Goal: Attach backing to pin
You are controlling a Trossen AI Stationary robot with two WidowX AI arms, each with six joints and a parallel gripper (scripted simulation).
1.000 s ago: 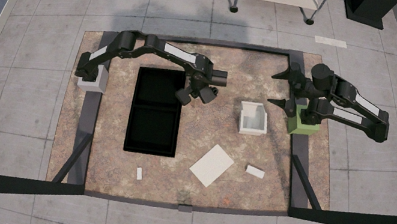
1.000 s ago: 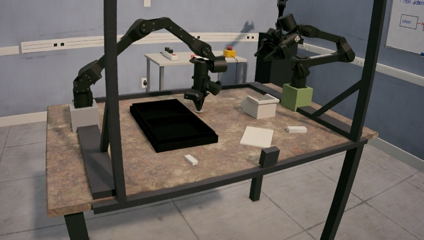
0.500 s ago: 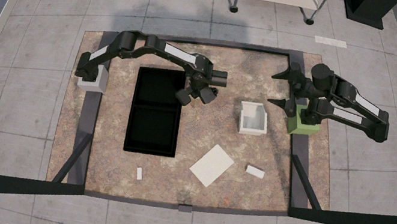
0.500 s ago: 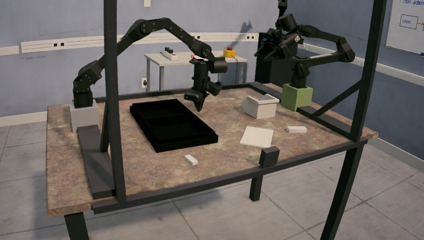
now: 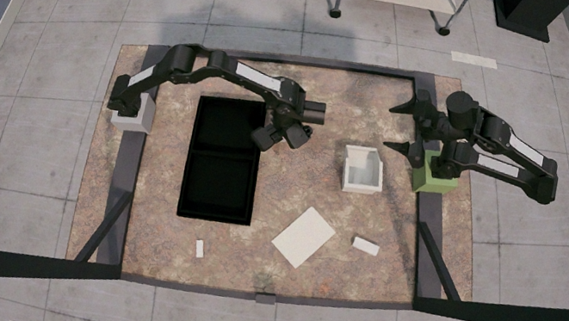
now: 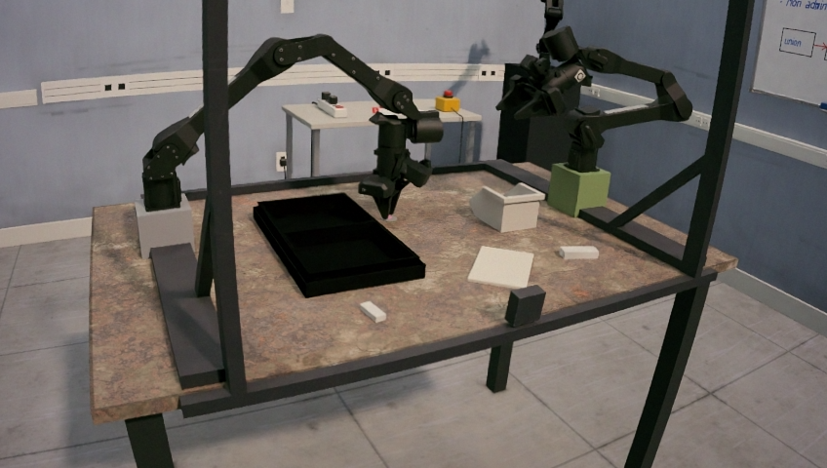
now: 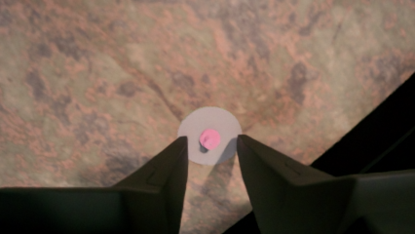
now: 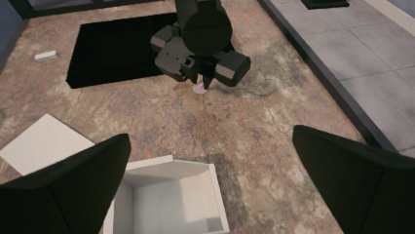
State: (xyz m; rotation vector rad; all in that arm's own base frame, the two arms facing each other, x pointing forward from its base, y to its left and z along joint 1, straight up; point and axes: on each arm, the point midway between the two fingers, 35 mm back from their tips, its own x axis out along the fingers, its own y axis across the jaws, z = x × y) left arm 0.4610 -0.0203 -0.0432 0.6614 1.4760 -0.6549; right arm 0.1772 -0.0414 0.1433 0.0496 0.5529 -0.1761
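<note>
Right now the pin is 3 cm below my left hand. The rest, counted from my left hand: pink rubber backing (4 cm below); white bin (6 cm behind, 24 cm to the right); black tray (10 cm behind, 15 cm to the left, 2 cm below).
The pin is 28 cm to the left of my right hand, 24 cm below it and 1 cm ahead of it. Round my right hand: flat white card (27 cm behind, 24 cm below, 16 cm to the left); pink rubber backing (28 cm to the left, 24 cm below, 1 cm ahead); white bin (21 cm below, 5 cm behind, 4 cm to the left).
</note>
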